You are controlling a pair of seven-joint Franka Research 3 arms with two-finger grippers.
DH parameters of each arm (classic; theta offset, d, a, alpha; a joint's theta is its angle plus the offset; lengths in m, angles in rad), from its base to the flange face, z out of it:
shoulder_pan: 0 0.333 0 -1.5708
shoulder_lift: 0 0 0 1.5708
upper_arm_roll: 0 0.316 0.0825 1.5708
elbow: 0 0 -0.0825 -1.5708
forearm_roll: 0 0.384 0 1.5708
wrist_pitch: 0 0 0.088 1.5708
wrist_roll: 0 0.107 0 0
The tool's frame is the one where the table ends.
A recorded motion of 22 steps. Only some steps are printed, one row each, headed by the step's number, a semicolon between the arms.
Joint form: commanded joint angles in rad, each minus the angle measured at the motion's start. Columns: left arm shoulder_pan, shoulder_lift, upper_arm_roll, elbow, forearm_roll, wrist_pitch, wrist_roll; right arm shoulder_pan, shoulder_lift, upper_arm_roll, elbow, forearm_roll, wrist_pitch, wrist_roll.
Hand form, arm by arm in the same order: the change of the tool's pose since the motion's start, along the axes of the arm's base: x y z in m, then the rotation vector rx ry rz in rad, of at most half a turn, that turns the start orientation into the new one. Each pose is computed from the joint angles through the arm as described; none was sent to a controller.
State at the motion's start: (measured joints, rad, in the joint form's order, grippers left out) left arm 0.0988 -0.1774 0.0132 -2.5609 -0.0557 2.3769 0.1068; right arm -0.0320 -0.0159 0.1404 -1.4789 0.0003 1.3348 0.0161
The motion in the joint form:
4: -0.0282 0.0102 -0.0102 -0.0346 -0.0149 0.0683 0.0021; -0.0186 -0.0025 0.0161 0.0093 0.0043 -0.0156 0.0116
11: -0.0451 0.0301 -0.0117 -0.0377 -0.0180 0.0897 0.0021; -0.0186 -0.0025 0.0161 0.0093 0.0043 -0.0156 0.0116
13: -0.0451 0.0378 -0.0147 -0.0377 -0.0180 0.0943 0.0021; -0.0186 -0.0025 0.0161 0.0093 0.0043 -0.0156 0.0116
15: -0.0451 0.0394 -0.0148 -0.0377 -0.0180 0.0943 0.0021; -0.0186 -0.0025 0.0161 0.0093 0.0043 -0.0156 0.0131
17: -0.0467 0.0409 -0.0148 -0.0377 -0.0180 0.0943 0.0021; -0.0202 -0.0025 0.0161 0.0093 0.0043 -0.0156 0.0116
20: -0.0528 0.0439 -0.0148 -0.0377 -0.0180 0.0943 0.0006; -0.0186 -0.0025 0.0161 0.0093 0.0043 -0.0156 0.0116
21: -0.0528 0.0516 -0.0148 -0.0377 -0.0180 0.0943 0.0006; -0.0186 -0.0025 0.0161 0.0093 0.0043 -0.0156 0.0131
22: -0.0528 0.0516 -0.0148 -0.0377 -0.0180 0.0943 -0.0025; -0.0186 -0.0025 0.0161 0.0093 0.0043 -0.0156 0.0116
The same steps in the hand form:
4: -0.0030 -0.0164 -0.0125 -0.0028 -0.0238 -0.0264; -0.0026 -0.0008 0.0043 0.0017 0.0041 -0.0135
11: -0.0017 -0.0241 -0.0204 -0.0036 -0.0222 -0.0414; -0.0026 -0.0008 0.0043 0.0017 0.0041 -0.0135
13: -0.0013 -0.0253 -0.0233 -0.0032 -0.0190 -0.0441; -0.0026 -0.0008 0.0043 0.0017 0.0041 -0.0135
15: -0.0014 -0.0254 -0.0240 -0.0033 -0.0174 -0.0442; -0.0026 -0.0008 0.0043 0.0015 0.0041 -0.0150
17: -0.0014 -0.0261 -0.0247 -0.0034 -0.0159 -0.0458; -0.0025 -0.0017 0.0043 0.0017 0.0041 -0.0151
20: -0.0014 -0.0287 -0.0260 -0.0037 -0.0129 -0.0504; -0.0026 -0.0008 0.0043 0.0017 0.0041 -0.0135
21: -0.0016 -0.0287 -0.0293 -0.0042 -0.0052 -0.0504; -0.0026 -0.0008 0.0043 0.0015 0.0041 -0.0150
22: -0.0016 -0.0287 -0.0293 -0.0042 -0.0050 -0.0473; -0.0026 -0.0008 0.0043 0.0017 0.0041 -0.0135

